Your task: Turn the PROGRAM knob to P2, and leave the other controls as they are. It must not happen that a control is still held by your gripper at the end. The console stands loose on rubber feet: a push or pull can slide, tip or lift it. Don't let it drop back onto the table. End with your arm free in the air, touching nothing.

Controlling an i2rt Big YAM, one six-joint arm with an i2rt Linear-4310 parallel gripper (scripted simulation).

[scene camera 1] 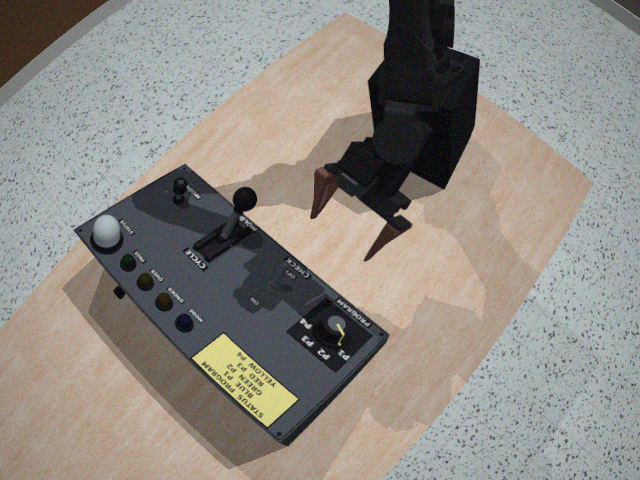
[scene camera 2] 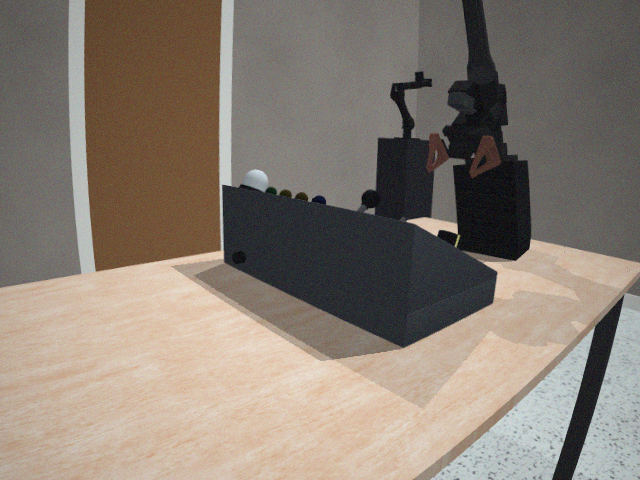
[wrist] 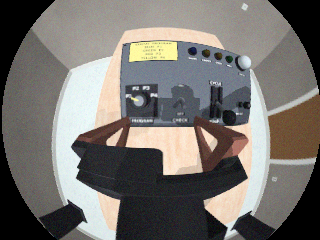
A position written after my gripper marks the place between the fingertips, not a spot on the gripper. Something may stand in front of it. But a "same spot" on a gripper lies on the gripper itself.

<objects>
My gripper shows in scene camera 1, in scene camera 2 and in the wrist view (161,119). The same spot on my gripper: (scene camera 1: 398,224) is (scene camera 2: 490,134).
</objects>
